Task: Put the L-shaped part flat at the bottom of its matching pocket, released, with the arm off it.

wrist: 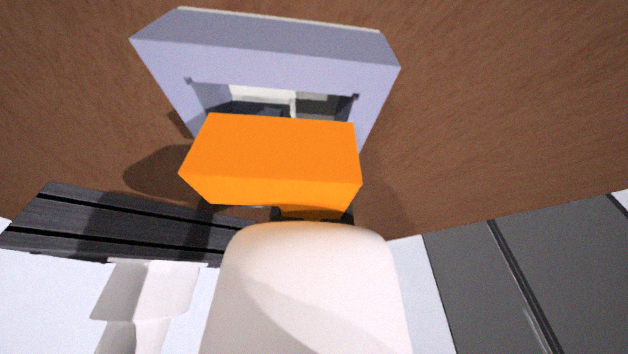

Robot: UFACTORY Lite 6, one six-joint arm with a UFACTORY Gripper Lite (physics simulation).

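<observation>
The orange L-shaped part is held in front of the camera; a long block face shows and a narrower leg runs back to the fingers. My gripper is shut on it, its dark fingertips partly hidden behind the pale rounded gripper body. The lavender-blue pocket frame lies beyond the part, at the upper middle of the view. Its opening shows pale and dark surfaces inside. The part covers the near side of the frame and of the opening, and looks above it, not inside. The gap between part and frame cannot be judged.
The frame lies on a brown wood-grained table top. A dark slatted piece is at the lower left, with a pale stepped shape below it. Dark grey panels are at the lower right, past the table edge.
</observation>
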